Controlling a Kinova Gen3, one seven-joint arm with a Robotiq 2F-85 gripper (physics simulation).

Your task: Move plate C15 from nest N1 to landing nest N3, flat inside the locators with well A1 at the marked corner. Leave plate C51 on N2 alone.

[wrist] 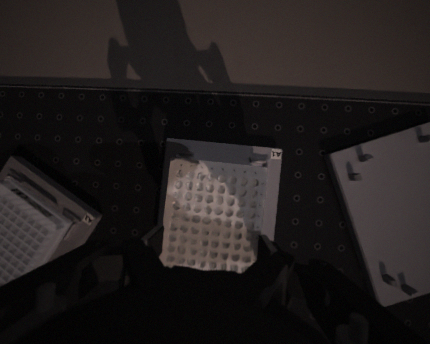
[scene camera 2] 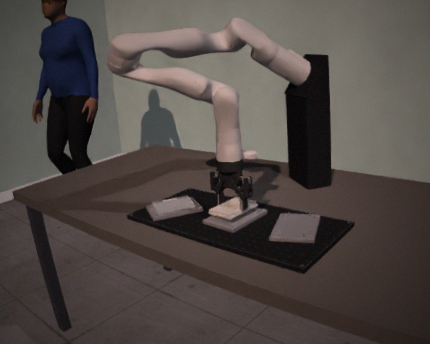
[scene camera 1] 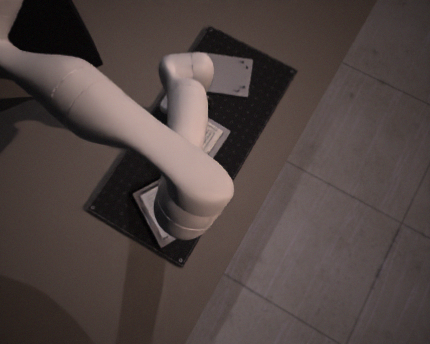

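My gripper (scene camera 2: 231,202) (wrist: 210,241) is shut on plate C15 (scene camera 2: 229,208) (wrist: 215,215) (scene camera 1: 211,136), a cream plate with rows of wells, by its two sides. The plate is over the middle nest (scene camera 2: 235,224) (wrist: 271,200), near its locators; whether it touches them is unclear. The nest's A1 mark shows at its upper right in the wrist view. Plate C51 (scene camera 2: 172,205) (wrist: 22,227) sits on its own nest (scene camera 2: 175,215) (wrist: 75,238) at the left. A bare grey nest (scene camera 1: 232,75) (scene camera 2: 295,227) (wrist: 395,210) lies at the right. Nest numbers are unreadable.
The nests stand on a black perforated board (scene camera 1: 265,75) (scene camera 2: 250,246) (wrist: 310,200) on a brown table (scene camera 2: 375,250). The arm hides much of the board in scene camera 1. A black pedestal (scene camera 2: 309,135) carries the arm. A person (scene camera 2: 67,65) stands behind the table.
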